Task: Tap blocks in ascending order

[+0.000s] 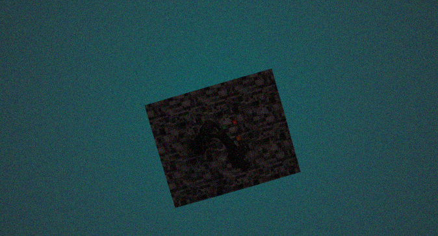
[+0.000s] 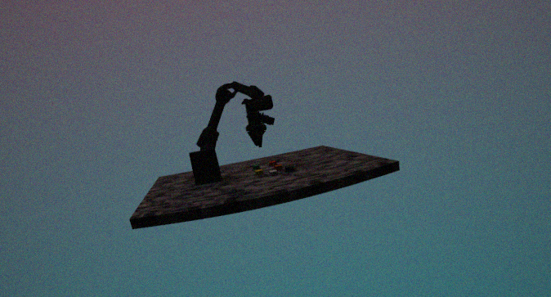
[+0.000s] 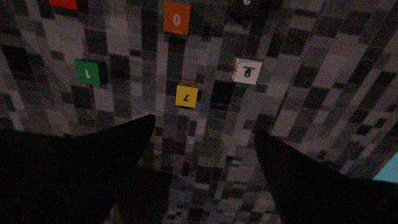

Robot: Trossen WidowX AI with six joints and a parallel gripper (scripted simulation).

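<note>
My gripper tip is 8 cm short of the orange block, 5 cm to the right of it and 12 cm above it. Round my gripper tip: yellow block 2 cm behind, 2 cm to the left, 12 cm below; black block 12 cm ahead, 3 cm to the right, 12 cm below; white block 4 cm ahead, 6 cm to the right, 12 cm below.
</note>
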